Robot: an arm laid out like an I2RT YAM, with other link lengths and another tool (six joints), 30 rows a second.
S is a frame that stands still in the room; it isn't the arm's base.
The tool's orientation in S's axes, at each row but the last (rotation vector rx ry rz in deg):
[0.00, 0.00, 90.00]
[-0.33, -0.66, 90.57]
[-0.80, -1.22, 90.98]
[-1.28, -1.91, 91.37]
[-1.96, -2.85, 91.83]
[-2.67, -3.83, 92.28]
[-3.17, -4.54, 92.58]
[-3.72, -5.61, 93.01]
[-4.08, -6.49, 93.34]
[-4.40, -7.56, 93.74]
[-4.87, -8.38, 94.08]
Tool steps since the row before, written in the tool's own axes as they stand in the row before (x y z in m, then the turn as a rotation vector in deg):
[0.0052, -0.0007, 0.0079, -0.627, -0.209, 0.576]
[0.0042, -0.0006, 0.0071, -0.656, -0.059, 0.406]
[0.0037, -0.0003, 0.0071, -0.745, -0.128, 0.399]
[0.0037, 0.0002, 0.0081, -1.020, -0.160, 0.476]
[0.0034, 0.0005, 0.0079, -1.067, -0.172, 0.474]
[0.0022, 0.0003, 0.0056, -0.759, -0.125, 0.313]
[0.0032, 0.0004, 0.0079, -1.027, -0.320, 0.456]
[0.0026, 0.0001, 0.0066, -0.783, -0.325, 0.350]
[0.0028, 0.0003, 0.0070, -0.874, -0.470, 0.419]
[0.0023, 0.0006, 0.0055, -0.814, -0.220, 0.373]
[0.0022, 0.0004, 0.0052, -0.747, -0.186, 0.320]
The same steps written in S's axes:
[0.0007, 0.0052, 0.0079, 0.209, -0.627, 0.576]
[0.0005, 0.0042, 0.0071, 0.061, -0.657, 0.404]
[0.0001, 0.0037, 0.0071, 0.132, -0.745, 0.398]
[-0.0006, 0.0036, 0.0081, 0.168, -1.019, 0.475]
[-0.0010, 0.0033, 0.0079, 0.181, -1.066, 0.473]
[-0.0008, 0.0021, 0.0056, 0.133, -0.758, 0.313]
[-0.0012, 0.0030, 0.0079, 0.328, -1.019, 0.468]
[-0.0009, 0.0024, 0.0066, 0.330, -0.773, 0.368]
[-0.0013, 0.0026, 0.0070, 0.472, -0.857, 0.451]
[-0.0015, 0.0020, 0.0054, 0.226, -0.812, 0.374]
[-0.0013, 0.0019, 0.0052, 0.195, -0.745, 0.319]

